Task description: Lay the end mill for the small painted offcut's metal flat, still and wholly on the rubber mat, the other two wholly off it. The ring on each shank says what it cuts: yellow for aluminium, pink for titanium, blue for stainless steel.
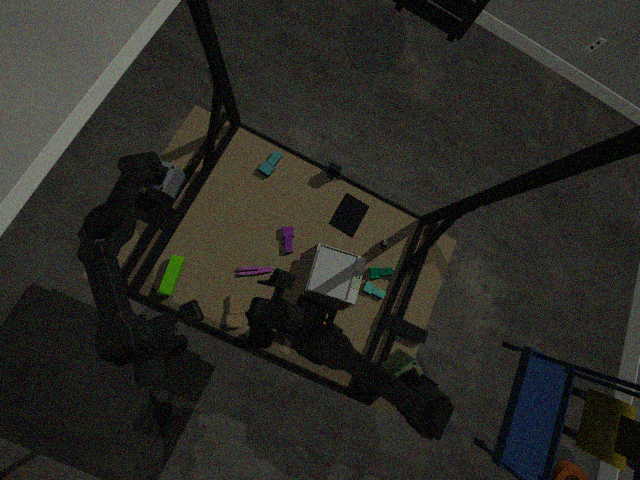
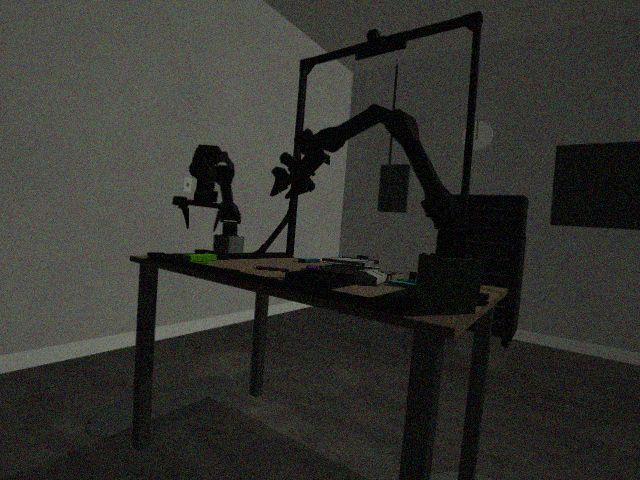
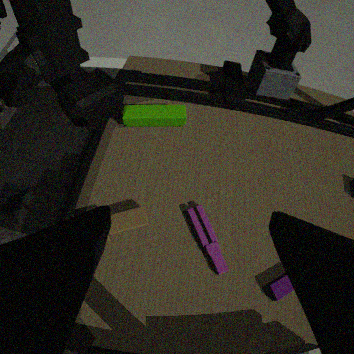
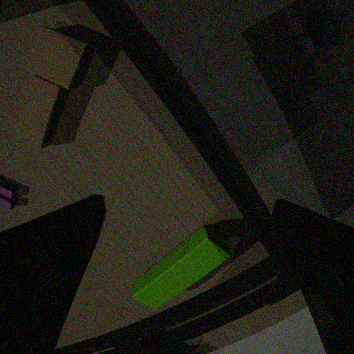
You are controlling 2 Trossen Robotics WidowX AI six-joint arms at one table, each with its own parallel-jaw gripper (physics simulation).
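Frame: origin at the left arm's base, x right, y up, z back, level; centimetres.
Where they show: left gripper, fingertip midpoint: (image 1: 252, 296) (image 2: 278, 196) (image 3: 192, 218); right gripper, fingertip midpoint: (image 1: 177, 320) (image 2: 200, 230) (image 4: 190, 206); left arm's base at its link origin: (image 1: 411, 380) (image 2: 449, 256); right arm's base at its link origin: (image 1: 155, 173) (image 2: 229, 235) (image 3: 278, 62).
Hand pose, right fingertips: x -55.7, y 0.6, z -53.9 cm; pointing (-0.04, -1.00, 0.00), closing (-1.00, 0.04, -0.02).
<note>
Each offset is from my right fingertips to the top centre of the thing. "spot": to the spot under its first point. Level surfaces: height alone.
The black rubber mat {dy -12.4 cm} (image 1: 349, 214) lies at the back right of the table, with no mill seen on it. I cannot make out any end mill or shank ring in this dim light, nor tell which piece is the painted offcut. A bright green block {dz -15.4, dx -0.1, dy -9.5 cm} (image 1: 171, 274) (image 2: 201, 257) (image 3: 155, 115) (image 4: 181, 270) lies near the table's front left corner. My left gripper (image 2: 283, 187) (image 3: 192, 218) is open and empty, high above the table near the slim pink piece {dz -3.7, dx +25.7, dy -11.5 cm} (image 1: 253, 271) (image 3: 208, 239). My right gripper (image 2: 201, 227) (image 4: 190, 206) is open and empty, raised above the front left corner.
A light grey box {spot: dz +10.4, dx +50.1, dy -6.4 cm} (image 1: 333, 273) stands right of centre. A purple piece {dz -8.6, dx +41.5, dy -11.2 cm} (image 1: 287, 239) (image 3: 281, 287) lies left of it, a teal piece {dz -39.1, dx +49.5, dy -11.0 cm} (image 1: 269, 163) at the back left. A green piece {dz +19.5, dx +68.5, dy -11.2 cm} (image 1: 381, 272) and a cyan piece {dz +24.5, dx +62.5, dy -11.3 cm} (image 1: 374, 290) lie right of the box. Dark frame bars edge the table.
</note>
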